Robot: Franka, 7 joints.
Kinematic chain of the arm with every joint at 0, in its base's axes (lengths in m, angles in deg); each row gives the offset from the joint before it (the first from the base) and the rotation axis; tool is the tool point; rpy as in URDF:
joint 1: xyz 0 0 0.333 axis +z
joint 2: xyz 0 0 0 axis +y
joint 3: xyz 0 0 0.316 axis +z
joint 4: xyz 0.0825 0 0 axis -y
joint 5: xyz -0.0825 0 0.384 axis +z
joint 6: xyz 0 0 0 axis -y
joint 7: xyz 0.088 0 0 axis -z
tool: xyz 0 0 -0.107 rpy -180 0 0
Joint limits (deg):
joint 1: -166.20..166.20
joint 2: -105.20..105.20
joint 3: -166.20..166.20
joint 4: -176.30..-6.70
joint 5: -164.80..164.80
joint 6: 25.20..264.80
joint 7: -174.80..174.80
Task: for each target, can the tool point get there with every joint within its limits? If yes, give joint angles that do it. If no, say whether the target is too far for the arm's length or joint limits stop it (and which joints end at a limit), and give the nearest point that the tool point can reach.
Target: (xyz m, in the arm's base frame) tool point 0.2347 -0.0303 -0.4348
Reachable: no: joint limits stop it (at a limit: joint 2) | nearest point 0.2405 -0.0310 -0.3592 | short by 0.076 m
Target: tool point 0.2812 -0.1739 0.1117
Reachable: yes | joints 102.96 -24.27 -133.97 -160.95 -137.74 104.48 130.28
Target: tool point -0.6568 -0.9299 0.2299
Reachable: no: too far | nearest point -0.4929 -0.6979 0.2556 | short by 0.285 m
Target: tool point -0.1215 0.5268 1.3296
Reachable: no: too far | nearest point -0.0919 0.3986 1.0871 | short by 0.276 m
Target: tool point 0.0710 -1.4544 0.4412
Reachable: no: too far | nearest point 0.0417 -0.8545 0.3966 | short by 0.602 m
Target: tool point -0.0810 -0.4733 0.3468
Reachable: yes | joints -21.38 84.41 -74.02 -134.23 82.22 217.20 71.52
